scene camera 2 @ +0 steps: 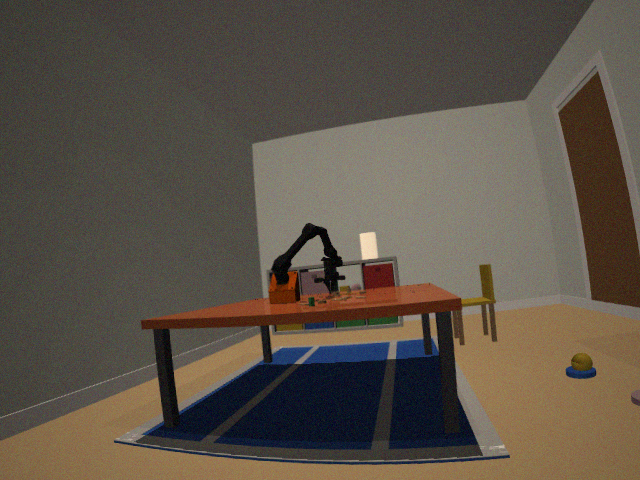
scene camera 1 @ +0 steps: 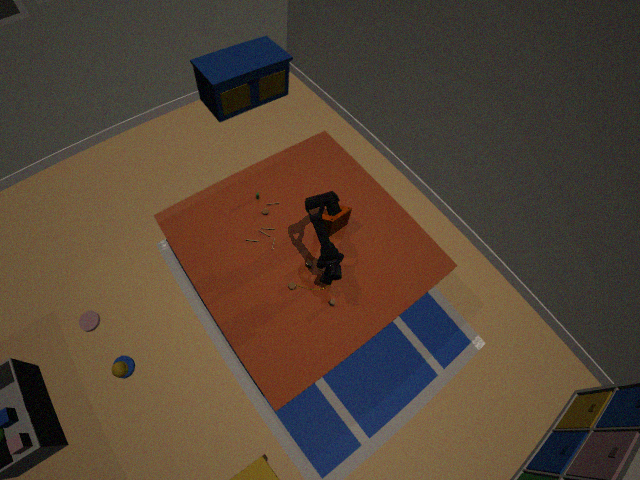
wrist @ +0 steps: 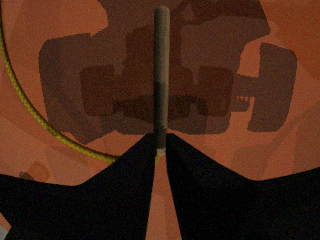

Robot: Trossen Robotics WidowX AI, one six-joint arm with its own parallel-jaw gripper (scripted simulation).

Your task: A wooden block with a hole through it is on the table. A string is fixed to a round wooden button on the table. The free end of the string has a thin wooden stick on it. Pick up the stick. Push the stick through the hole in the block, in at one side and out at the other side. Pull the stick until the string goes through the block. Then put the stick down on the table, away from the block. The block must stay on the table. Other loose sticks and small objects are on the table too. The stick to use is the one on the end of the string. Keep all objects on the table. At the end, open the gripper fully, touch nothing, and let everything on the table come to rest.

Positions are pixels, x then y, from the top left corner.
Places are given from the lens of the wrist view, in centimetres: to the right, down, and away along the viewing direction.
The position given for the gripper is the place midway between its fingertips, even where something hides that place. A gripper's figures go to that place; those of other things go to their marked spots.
gripper [wrist: 159, 140]: 0, 1, 9
thin wooden stick [wrist: 161, 58]: 0, -3, 7
